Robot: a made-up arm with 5 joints.
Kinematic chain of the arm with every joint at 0, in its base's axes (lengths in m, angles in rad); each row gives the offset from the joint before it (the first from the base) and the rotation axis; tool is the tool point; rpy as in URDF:
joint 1: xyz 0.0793 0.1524 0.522 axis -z
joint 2: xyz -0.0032 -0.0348 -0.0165 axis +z
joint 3: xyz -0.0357 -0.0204 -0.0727 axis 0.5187 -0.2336 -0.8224
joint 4: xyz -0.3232 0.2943 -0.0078 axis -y
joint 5: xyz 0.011 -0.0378 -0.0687 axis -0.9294 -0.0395 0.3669
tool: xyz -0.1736 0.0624 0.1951 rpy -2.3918 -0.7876 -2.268
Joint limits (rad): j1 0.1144..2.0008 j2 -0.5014..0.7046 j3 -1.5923..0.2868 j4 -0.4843..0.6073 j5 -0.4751..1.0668
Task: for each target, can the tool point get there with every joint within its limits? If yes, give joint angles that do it. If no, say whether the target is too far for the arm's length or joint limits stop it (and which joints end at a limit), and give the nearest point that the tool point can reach.
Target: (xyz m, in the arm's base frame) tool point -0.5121 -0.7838 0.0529
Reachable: no: too far | nearest point -0.3676 -0.4047 0.3984 | short by 0.533 m
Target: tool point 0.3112 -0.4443 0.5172
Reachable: no: joint limits stop it (at a limit: joint 1, joint 2, joint 3, joint 4, joint 5) | nearest point -0.0998 -0.5298 0.5667 | short by 0.423 m
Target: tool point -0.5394 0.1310 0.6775
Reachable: yes | joints 0.4185 0.0663 -1.4339 -0.3692 0.5734
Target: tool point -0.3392 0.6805 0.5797
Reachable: yes | joints 1.1006 -0.0490 -1.0931 -0.2238 0.8740
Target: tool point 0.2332 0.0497 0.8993
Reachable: no: joint limits stop it (at a limit: joint 1, joint 2, joint 3, joint 4, joint 5) | nearest point 0.5235 0.1570 0.6417 | short by 0.403 m
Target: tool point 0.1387 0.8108 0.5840
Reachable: yes | joints 1.7077 -0.3908 -1.2509 0.3422 0.4247
